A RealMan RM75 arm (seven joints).
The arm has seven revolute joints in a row. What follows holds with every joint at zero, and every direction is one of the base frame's. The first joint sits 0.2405 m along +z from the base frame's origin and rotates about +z. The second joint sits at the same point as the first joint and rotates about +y. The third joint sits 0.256 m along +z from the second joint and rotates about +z. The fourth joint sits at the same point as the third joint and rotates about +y. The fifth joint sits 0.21 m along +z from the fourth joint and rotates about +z. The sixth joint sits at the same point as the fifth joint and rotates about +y. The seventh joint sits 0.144 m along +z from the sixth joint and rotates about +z. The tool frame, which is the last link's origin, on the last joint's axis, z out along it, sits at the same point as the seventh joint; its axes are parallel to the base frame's.
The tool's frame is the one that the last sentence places.
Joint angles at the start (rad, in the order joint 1, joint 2, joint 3, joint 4, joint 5, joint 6, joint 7): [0.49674, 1.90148, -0.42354, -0.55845, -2.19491, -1.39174, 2.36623]
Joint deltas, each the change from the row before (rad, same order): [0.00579, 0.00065, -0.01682, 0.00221, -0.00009, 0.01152, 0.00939]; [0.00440, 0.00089, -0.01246, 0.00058, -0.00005, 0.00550, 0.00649]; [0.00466, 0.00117, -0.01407, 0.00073, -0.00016, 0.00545, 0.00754]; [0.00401, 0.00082, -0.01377, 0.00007, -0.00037, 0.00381, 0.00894]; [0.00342, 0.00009, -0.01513, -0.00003, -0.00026, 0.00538, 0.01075]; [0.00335, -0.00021, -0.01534, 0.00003, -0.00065, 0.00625, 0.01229]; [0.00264, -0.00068, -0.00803, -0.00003, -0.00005, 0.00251, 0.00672]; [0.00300, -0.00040, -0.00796, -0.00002, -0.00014, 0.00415, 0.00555]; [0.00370, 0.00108, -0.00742, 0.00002, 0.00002, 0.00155, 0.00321]
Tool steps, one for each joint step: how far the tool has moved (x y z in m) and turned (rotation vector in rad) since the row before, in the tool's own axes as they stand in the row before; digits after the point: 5 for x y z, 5 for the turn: [-0.00043, 0.00109, 0.00337, 0.00796, 0.00831, -0.00087]; [-0.00012, 0.00128, 0.00251, 0.00382, 0.00788, -0.00192]; [0.00011, 0.00142, 0.00281, 0.00398, 0.00952, -0.00167]; [0.00016, 0.00135, 0.00241, 0.00380, 0.00990, -0.00044]; [-0.00002, 0.00098, 0.00211, 0.00610, 0.00920, 0.00069]; [-0.00014, 0.00081, 0.00200, 0.00734, 0.00870, 0.00190]; [-0.00045, 0.00080, 0.00102, 0.00308, 0.00463, 0.00025]; [-0.00062, 0.00080, 0.00118, 0.00384, 0.00354, -0.00109]; [-0.00007, 0.00145, 0.00180, 0.00051, 0.00583, -0.00297]
